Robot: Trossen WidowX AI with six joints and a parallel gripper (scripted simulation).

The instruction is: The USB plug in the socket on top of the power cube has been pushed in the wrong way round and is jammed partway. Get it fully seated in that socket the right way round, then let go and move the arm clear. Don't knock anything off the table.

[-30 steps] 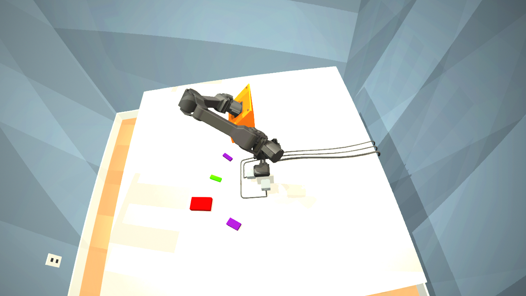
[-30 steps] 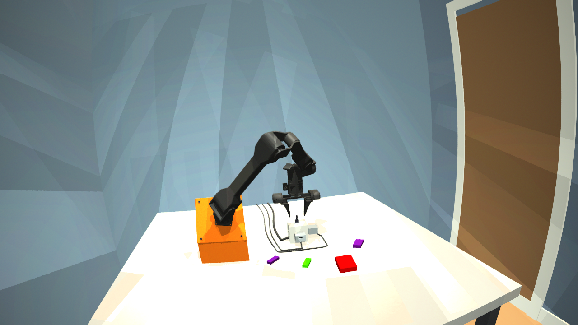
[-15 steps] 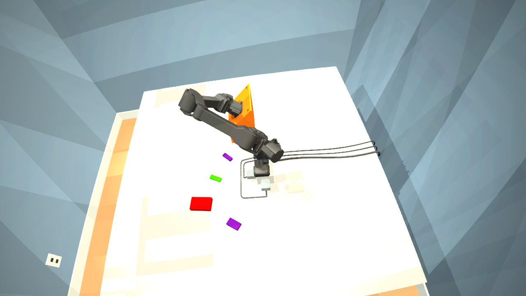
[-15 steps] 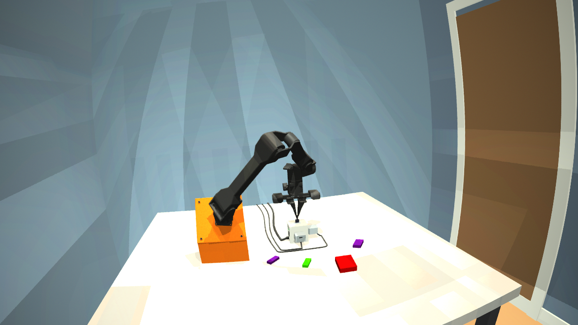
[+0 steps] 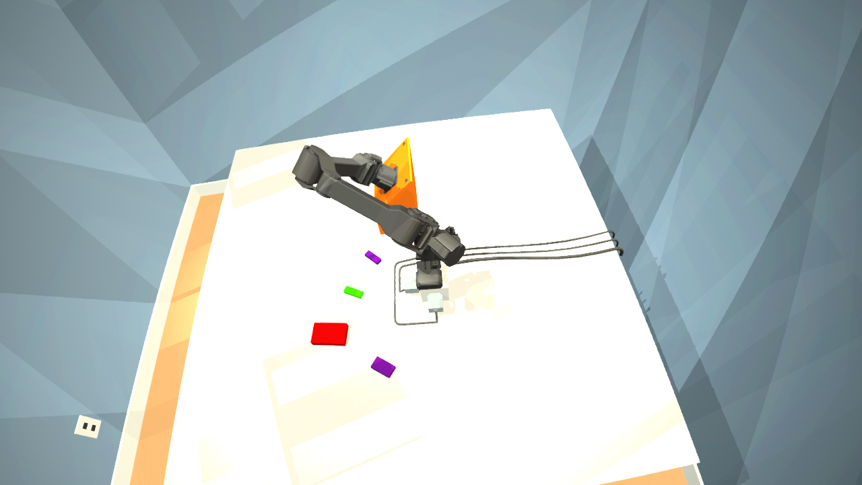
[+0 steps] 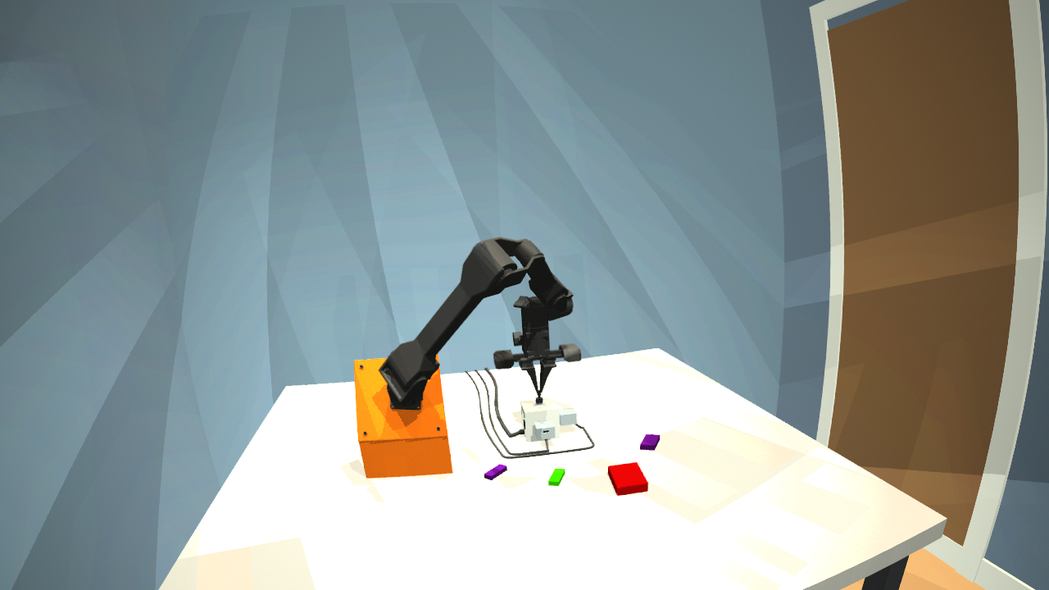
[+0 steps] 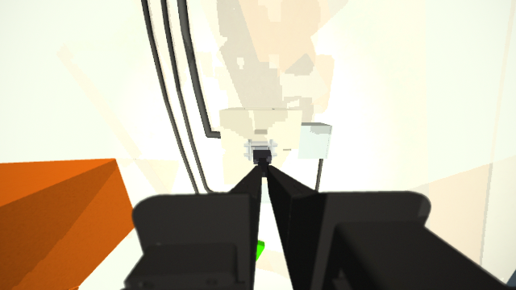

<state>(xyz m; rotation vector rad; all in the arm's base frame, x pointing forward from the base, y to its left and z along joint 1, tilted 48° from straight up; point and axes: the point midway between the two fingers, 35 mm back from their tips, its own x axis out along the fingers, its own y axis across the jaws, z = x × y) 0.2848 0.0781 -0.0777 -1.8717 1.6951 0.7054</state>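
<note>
My gripper tip is 10 mm to the right of the metal-rimmed socket and 40 mm above it. The rest, counted from my gripper tip: black USB plug 20 mm below; then green block 230 mm to the right, 100 mm below; then red block 130 mm ahead, 280 mm to the right, 100 mm below.
</note>
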